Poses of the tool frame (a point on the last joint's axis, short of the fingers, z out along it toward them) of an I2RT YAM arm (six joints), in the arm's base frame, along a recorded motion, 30 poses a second.
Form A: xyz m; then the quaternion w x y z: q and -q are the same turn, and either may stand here.
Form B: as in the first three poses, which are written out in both.
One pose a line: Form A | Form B
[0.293 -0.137 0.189 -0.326 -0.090 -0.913 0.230] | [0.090 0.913 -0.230 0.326 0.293 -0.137 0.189]
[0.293 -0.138 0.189 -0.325 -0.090 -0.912 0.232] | [0.090 0.912 -0.232 0.325 0.293 -0.138 0.189]
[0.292 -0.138 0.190 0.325 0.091 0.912 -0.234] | [0.091 0.912 -0.234 0.325 0.292 -0.138 0.190]
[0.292 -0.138 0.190 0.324 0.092 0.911 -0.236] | [0.092 0.911 -0.236 0.324 0.292 -0.138 0.190]
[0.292 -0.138 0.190 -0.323 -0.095 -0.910 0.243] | [0.095 0.910 -0.243 0.323 0.292 -0.138 0.190]
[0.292 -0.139 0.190 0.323 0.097 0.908 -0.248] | [0.097 0.908 -0.248 0.323 0.292 -0.139 0.190]
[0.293 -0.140 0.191 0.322 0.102 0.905 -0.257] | [0.102 0.905 -0.257 0.322 0.293 -0.140 0.191]
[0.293 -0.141 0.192 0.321 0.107 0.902 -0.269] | [0.107 0.902 -0.269 0.321 0.293 -0.141 0.192]
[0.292 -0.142 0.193 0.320 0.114 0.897 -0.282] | [0.114 0.897 -0.282 0.320 0.292 -0.142 0.193]
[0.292 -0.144 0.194 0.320 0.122 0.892 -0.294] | [0.122 0.892 -0.294 0.320 0.292 -0.144 0.194]
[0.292 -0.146 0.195 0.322 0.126 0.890 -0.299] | [0.126 0.890 -0.299 0.322 0.292 -0.146 0.195]
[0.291 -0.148 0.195 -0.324 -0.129 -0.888 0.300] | [0.129 0.888 -0.300 0.324 0.291 -0.148 0.195]
